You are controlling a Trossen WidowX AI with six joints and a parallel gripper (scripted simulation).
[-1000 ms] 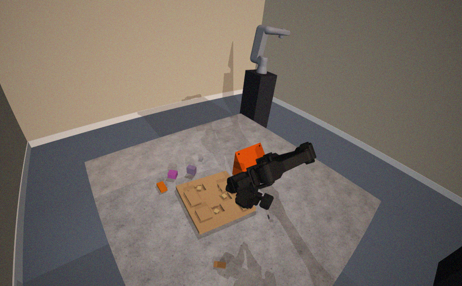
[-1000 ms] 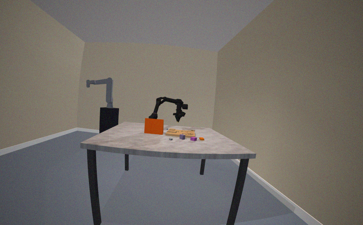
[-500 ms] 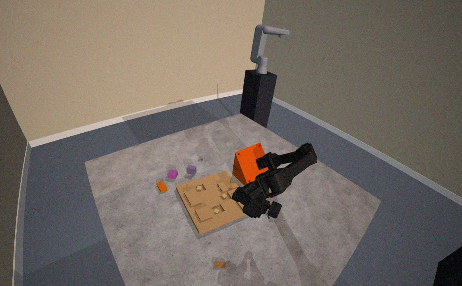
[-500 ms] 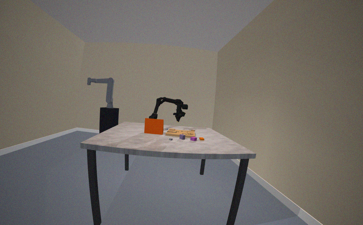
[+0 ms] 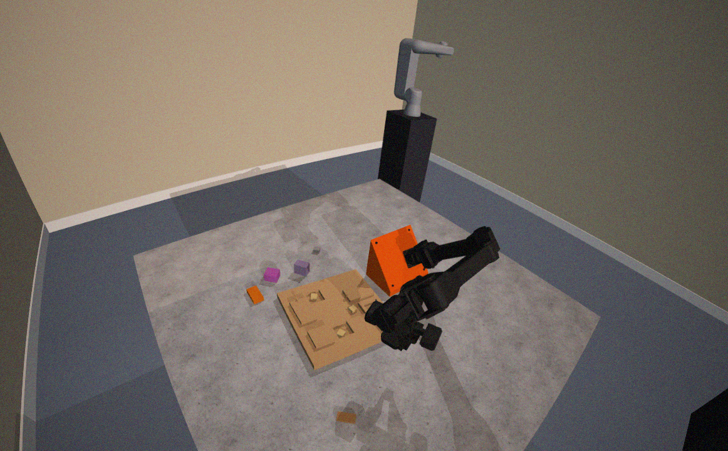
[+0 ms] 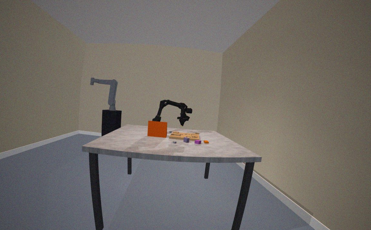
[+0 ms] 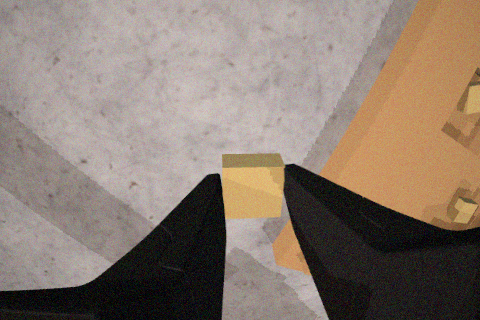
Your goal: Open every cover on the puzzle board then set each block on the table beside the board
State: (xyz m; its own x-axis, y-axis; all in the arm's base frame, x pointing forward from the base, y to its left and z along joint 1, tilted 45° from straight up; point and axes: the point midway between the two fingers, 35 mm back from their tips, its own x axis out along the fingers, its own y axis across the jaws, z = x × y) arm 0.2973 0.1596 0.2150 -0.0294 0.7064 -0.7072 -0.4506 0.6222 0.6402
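Right now my gripper tip is 21 cm to the left of the tan puzzle board, 7 cm above it and 4 cm short of it. Also, from my gripper tip: magenta block (48 cm to the right, 15 cm ahead, 8 cm below); then purple block (46 cm to the right, 7 cm below, 4 cm ahead); then orange block (43 cm to the right, 23 cm ahead, 8 cm below).
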